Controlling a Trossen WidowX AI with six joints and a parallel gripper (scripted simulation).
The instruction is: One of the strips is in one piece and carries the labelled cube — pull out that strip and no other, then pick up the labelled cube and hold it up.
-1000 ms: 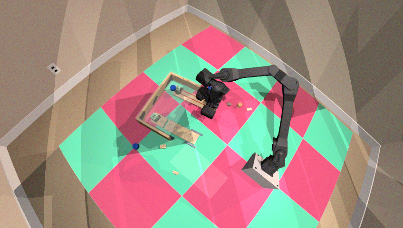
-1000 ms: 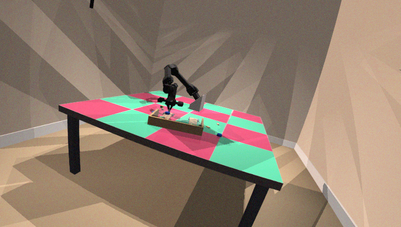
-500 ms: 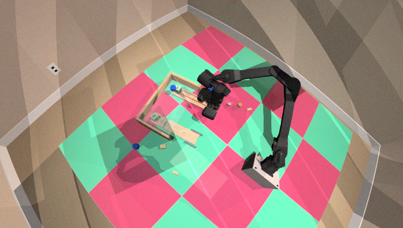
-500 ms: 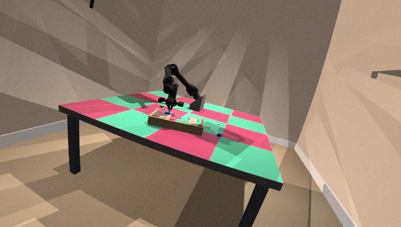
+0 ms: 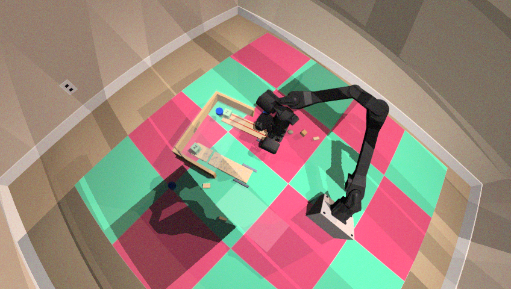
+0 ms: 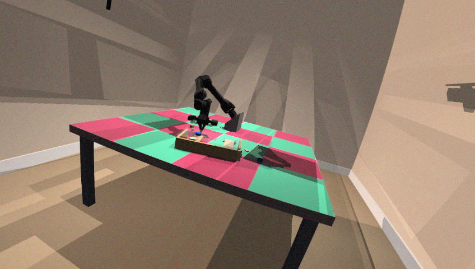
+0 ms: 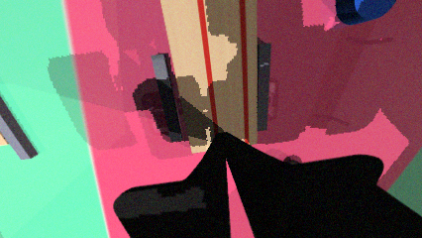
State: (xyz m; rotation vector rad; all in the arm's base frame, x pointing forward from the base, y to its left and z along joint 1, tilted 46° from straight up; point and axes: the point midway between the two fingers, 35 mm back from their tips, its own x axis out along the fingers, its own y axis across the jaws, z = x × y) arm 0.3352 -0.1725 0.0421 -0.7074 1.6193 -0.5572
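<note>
The grey pebble is 4 cm behind my gripper tip and 7 cm to the right of it. From my gripper tip the other things lie so: speckled strip 8 cm ahead, 20 cm to the left.
</note>
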